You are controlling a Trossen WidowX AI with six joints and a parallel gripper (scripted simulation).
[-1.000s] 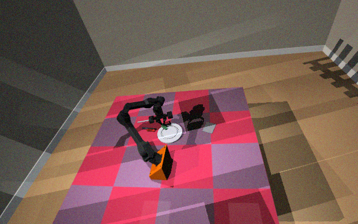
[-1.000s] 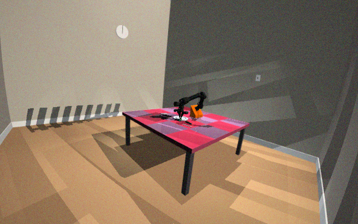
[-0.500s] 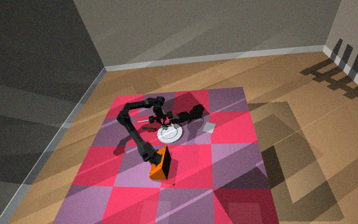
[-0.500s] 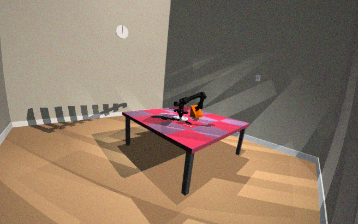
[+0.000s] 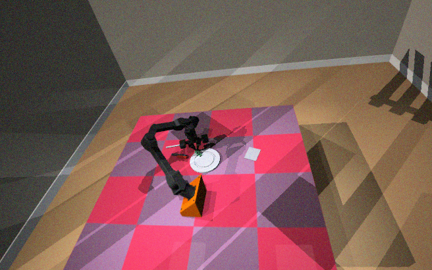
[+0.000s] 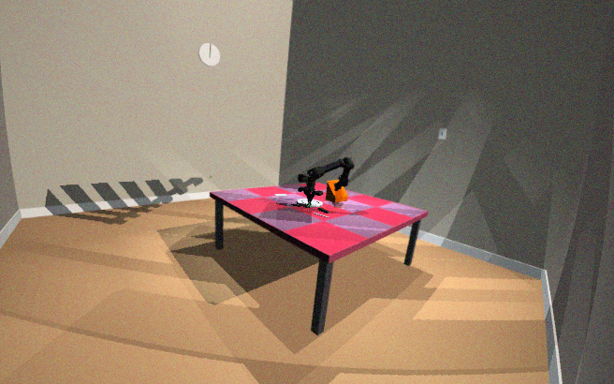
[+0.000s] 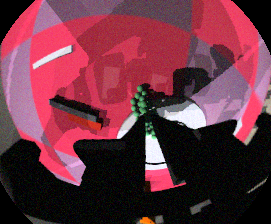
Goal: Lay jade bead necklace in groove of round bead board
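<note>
The round white bead board is 7 cm behind my gripper tip, 6 cm to the right of it and 2 cm below it. The rest, counted from my gripper tip: red-handled tool (12 cm to the left, 3 cm below, 2 cm behind); then flat grey pad (37 cm to the right, 4 cm behind, 3 cm below); then thin white rod (19 cm to the left, 8 cm ahead, 3 cm below).
</note>
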